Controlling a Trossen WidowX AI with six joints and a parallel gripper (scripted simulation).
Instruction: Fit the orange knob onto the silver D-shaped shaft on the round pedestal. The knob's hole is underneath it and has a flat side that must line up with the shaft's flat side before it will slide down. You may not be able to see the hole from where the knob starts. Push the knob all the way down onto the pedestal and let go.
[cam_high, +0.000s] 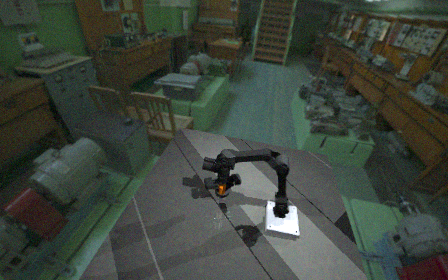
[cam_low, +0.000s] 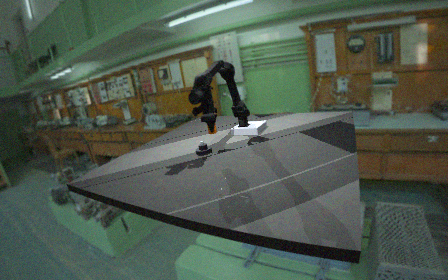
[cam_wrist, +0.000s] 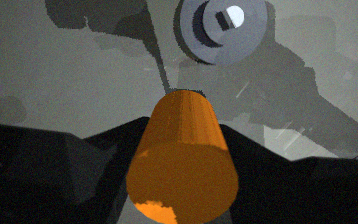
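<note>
My gripper tip is now 80 mm to the left of the silver shaft, 80 mm above it and 10 mm past it. Round my gripper tip: orange knob 30 mm above.
</note>
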